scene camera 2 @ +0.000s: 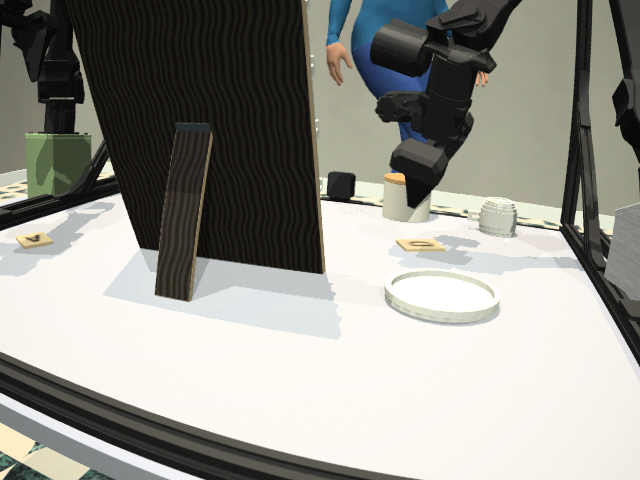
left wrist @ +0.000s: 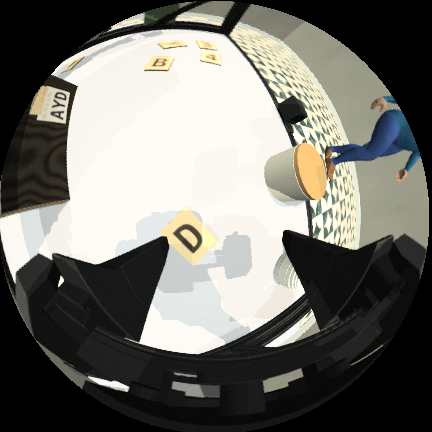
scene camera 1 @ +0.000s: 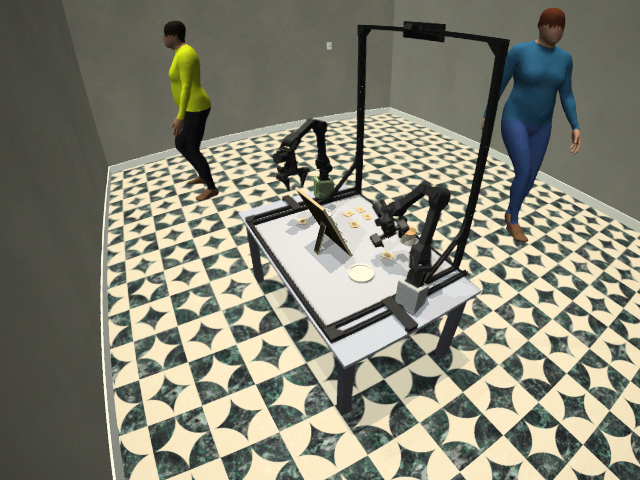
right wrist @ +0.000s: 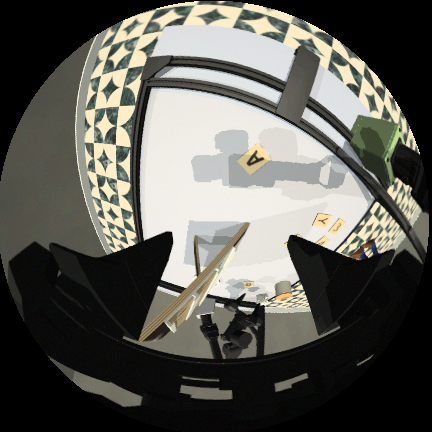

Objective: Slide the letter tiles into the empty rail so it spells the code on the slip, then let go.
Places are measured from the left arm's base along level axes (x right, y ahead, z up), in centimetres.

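Pixels of known places: left gripper, fingertip midpoint: (scene camera 2: 422, 190) (left wrist: 226, 239) (scene camera 1: 391, 242) (right wrist: 252, 297); right gripper, fingertip midpoint: (scene camera 2: 16, 77) (scene camera 1: 295, 189) (right wrist: 232, 239); left arm's base, link origin: (scene camera 1: 414, 282) (right wrist: 205, 315); right arm's base, link origin: (scene camera 2: 58, 134) (scene camera 1: 323, 178).
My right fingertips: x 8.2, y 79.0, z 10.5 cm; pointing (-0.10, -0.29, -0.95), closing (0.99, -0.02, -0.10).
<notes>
Ahead of a thing's pixels: the offset from my right fingertips to its middle. "spot": to the spot under its first point.
A slip reading AYD @(spot: dz -20.0, dx +2.5, dy -23.6 cm) (left wrist: 59, 105) is on the dark tilted board @(dz -9.4, dx -10.6, dy -25.0 cm) (scene camera 1: 333, 227) (scene camera 2: 248, 155); pale rails @(spot: dz -3.2, dx -3.3, dy -15.4 cm) (right wrist: 205, 284) show edge-on on its front. The D tile @(dz -22.3, dx +11.4, dy -52.7 cm) (left wrist: 188, 238) (scene camera 1: 387, 255) (scene camera 2: 420, 244) lies flat on the table. My left gripper (left wrist: 226, 239) (scene camera 1: 389, 235) is open and empty above the table; the D tile shows beside its picture-left fingertip. The A tile @(dz -22.3, dx +3.9, dy +0.7 cm) (right wrist: 254, 159) (scene camera 1: 302, 221) (scene camera 2: 34, 240) lies at the far left. My right gripper (right wrist: 232, 239) (scene camera 1: 294, 183) is open, high above that end. The Y tile @(dz -22.3, dx +27.7, dy -13.3 cm) (right wrist: 322, 220), B tile @(dz -22.3, dx +21.3, dy -22.7 cm) (left wrist: 159, 63), 3 tile @(dz -22.3, dx +35.9, dy -15.2 cm) (right wrist: 337, 226) and 4 tile @(dz -22.3, dx +32.7, dy -23.0 cm) (left wrist: 211, 57) lie grouped.
A lidded jar @(dz -19.1, dx +29.0, dy -53.3 cm) (left wrist: 285, 175) (scene camera 2: 395, 201) and a ribbed mug @(dz -19.7, dx +22.6, dy -66.9 cm) (scene camera 2: 497, 217) stand near the D tile. A round white dish @(spot: dz -21.0, dx -12.6, dy -48.3 cm) (scene camera 1: 349, 273) (scene camera 2: 390, 299) lies on the other side. A black box (scene camera 2: 341, 184) is at the back edge. The board's prop leg @(spot: dz -15.4, dx -9.0, dy -25.5 cm) (scene camera 2: 180, 222) stands behind it.
</notes>
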